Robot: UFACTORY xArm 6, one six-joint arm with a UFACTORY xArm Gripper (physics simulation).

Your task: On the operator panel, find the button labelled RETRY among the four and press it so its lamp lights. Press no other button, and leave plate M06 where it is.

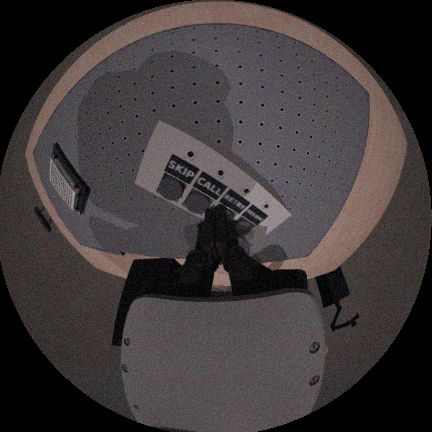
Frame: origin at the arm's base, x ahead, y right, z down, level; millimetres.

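Seen in the pictures: gripper, fingertip midpoint: (217, 219).
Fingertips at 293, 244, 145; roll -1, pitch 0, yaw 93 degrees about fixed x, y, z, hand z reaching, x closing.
Pixels of each thing's top centre, then the offset from my fingertips to it, as dx, dy, dz. "spot": a spot on its surface instead. Level surfaces: height alone.
- operator panel, surface spot: (149, 156) spot: +69, -45, +18
- SKIP button, surface spot: (170, 187) spot: +35, -37, +15
- CALL button, surface spot: (196, 201) spot: +13, -18, +15
- RETRY label, surface spot: (235, 200) spot: +4, +19, +18
- fourth button, surface spot: (245, 226) spot: -32, +26, +15
- dark device with a white ribbed face, middle of its top: (59, 185) +137, -329, +45
- pegboard, its level: dz +71
The operator panel (149, 156) is a light plate lying slanted on the pegboard, with four dark labels, four small holes above them and round buttons below. The SKIP button (170, 187) and the CALL button (196, 201) are at the left. The RETRY label (235, 200) is third; its button (227, 212) is mostly hidden behind the fingertips. The fourth button (245, 226) is partly hidden, its label too blurred to read. No lamp looks lit. My gripper (217, 219) is shut and empty, its tips over the panel's lower edge by the third button; contact cannot be told. Plate M06 cannot be identified.
A dark device with a white ribbed face (63, 184) stands on the pegboard (300, 90) at the left. A wooden rim (382, 150) surrounds the board. A dark box with a bent arm (332, 287) is beyond the rim at lower right. A broad shadow covers the board's left part.
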